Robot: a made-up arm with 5 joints. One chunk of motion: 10 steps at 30 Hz.
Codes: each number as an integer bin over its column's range. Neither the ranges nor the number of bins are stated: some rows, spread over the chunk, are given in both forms.
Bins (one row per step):
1: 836 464 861 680 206
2: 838 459 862 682 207
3: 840 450 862 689 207
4: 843 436 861 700 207
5: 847 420 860 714 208
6: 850 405 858 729 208
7: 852 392 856 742 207
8: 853 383 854 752 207
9: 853 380 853 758 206
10: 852 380 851 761 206
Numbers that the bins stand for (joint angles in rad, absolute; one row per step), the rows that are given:
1: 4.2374 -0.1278 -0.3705 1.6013 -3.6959
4: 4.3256 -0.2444 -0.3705 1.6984 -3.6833
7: 4.4389 -0.4276 -0.3912 1.9023 -3.6833
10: 4.4389 -0.4776 -0.4119 1.9945 -3.6959
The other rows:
2: 4.2626 -0.1486 -0.3664 1.6110 -3.6833
3: 4.2878 -0.1861 -0.3664 1.6450 -3.6833
5: 4.3759 -0.3111 -0.3746 1.7664 -3.6707
6: 4.4137 -0.3735 -0.3829 1.8392 -3.6707
8: 4.4515 -0.4651 -0.3994 1.9509 -3.6833
9: 4.4515 -0.4776 -0.4036 1.9800 -3.6959

